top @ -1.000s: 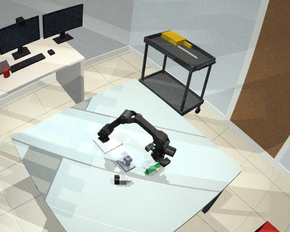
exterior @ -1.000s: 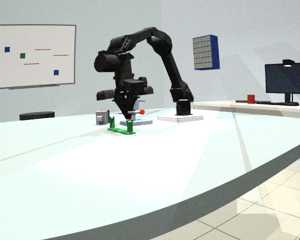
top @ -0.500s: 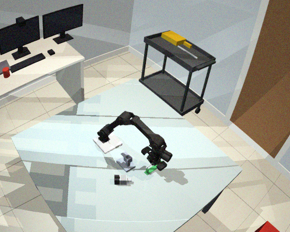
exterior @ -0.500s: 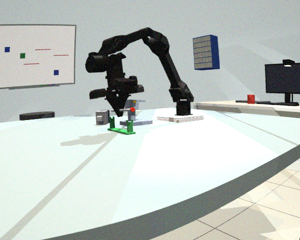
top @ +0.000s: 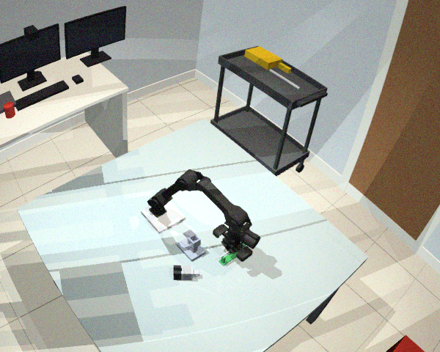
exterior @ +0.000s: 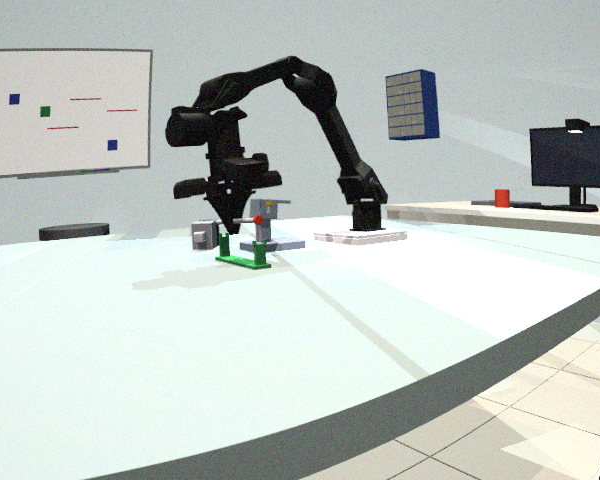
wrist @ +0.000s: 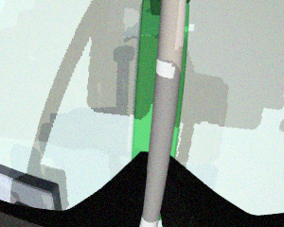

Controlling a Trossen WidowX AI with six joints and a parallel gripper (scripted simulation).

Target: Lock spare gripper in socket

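Now: the green cradle 20 mm to the left of my gripper tip and 20 mm below it. Also, from my gripper tip: grey mount 130 mm behind, 100 mm to the right; spare gripper 40 mm behind, 210 mm to the right, 20 mm below.
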